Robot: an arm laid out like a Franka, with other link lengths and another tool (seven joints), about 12 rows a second.
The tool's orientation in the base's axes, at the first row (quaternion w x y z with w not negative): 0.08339 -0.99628 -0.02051 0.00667
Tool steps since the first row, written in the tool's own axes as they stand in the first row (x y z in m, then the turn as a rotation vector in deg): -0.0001 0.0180 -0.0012 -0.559 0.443 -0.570; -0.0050 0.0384 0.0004 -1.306 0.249 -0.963; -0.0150 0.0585 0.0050 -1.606 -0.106 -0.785; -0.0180 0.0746 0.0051 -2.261 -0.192 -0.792; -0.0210 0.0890 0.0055 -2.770 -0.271 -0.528; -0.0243 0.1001 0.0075 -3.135 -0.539 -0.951; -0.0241 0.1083 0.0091 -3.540 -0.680 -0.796
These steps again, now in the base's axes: 0.0006 -0.0179 -0.0018 -0.531 -0.554 0.494; -0.0035 -0.0380 -0.0067 -1.279 -0.460 0.921; -0.0127 -0.0574 -0.0145 -1.596 -0.093 0.808; -0.0151 -0.0734 -0.0173 -2.253 -0.037 0.835; -0.0175 -0.0877 -0.0200 -2.769 0.063 0.593; -0.0204 -0.0984 -0.0238 -3.138 0.242 1.058; -0.0199 -0.1062 -0.0268 -3.550 0.389 0.933
